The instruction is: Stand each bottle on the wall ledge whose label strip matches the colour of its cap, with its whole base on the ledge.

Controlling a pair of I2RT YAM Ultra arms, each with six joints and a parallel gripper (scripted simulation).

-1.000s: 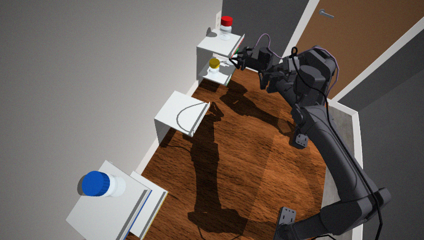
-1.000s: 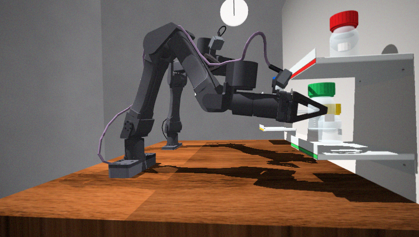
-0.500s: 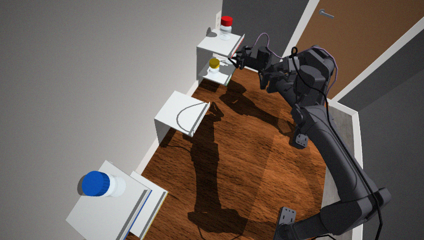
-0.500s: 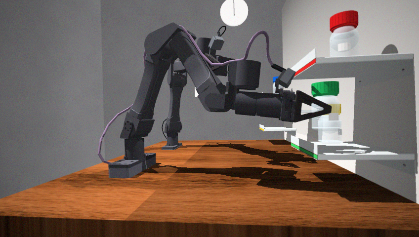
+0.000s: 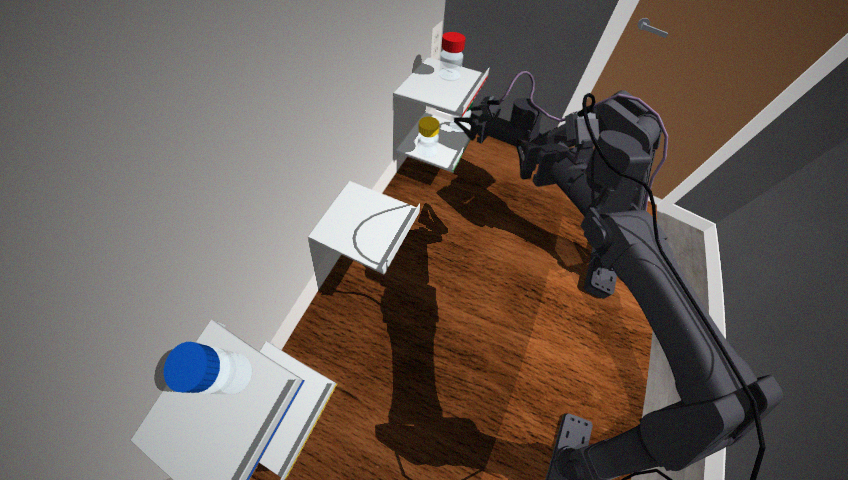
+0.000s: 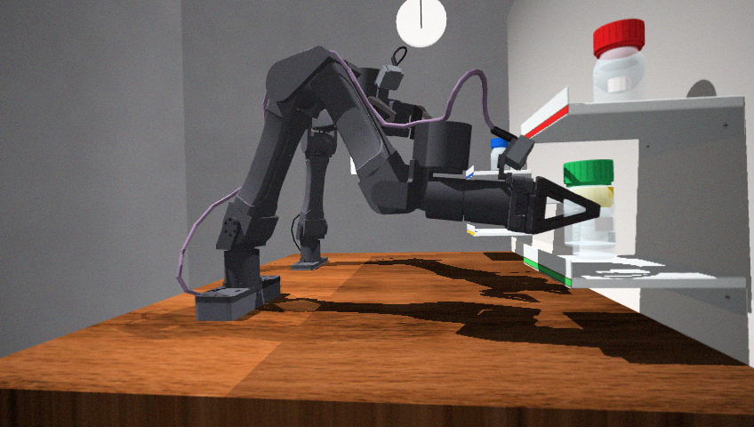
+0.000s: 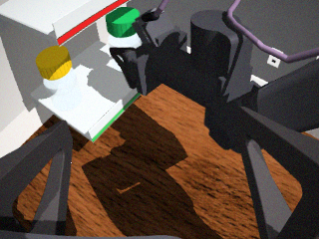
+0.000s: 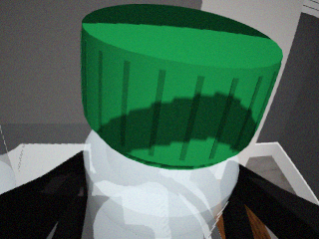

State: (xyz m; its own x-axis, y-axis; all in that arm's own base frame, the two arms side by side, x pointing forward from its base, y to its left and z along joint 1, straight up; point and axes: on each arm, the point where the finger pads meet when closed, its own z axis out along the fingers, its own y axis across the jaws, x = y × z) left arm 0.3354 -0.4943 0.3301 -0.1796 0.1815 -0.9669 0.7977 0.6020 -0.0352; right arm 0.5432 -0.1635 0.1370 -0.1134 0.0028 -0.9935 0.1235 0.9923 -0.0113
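Now: the yellow-capped bottle 110 mm to the left of my right hand, 60 mm ahead of it and 30 mm below it. The rest, counted from my right hand: red-capped bottle: 170 mm above, 50 mm ahead, 10 mm to the left; then green-capped bottle: right at my right hand; then wall: 430 mm to the left, 280 mm above, 170 mm ahead.
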